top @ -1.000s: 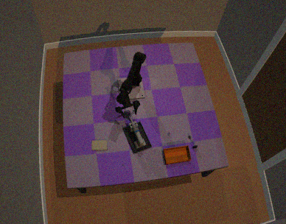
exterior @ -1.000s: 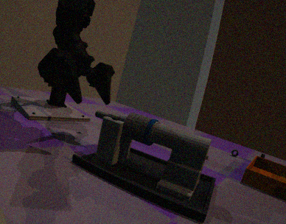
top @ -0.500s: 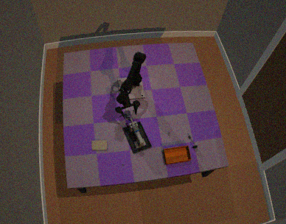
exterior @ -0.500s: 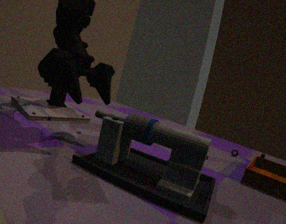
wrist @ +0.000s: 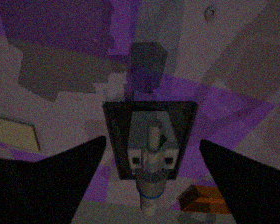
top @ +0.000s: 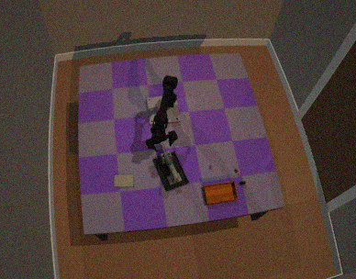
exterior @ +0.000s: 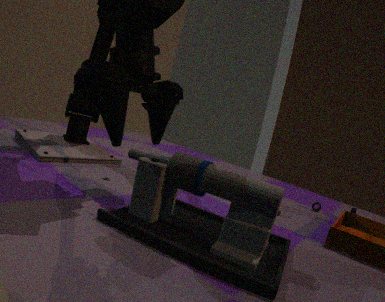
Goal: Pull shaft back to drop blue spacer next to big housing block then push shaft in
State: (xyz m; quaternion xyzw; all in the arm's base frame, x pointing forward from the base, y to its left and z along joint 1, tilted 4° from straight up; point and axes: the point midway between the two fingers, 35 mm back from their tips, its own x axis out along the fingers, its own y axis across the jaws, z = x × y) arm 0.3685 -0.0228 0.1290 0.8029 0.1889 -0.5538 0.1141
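My gripper tip is 5 cm short of the shaft, 3 cm to the right of it and 1 cm above it. Round my gripper tip: beige card: 20 cm ahead, 23 cm to the right, 9 cm below; orange tray: 24 cm ahead, 38 cm to the left, 8 cm below; blue spacer: 10 cm ahead, 5 cm to the left, 2 cm below.
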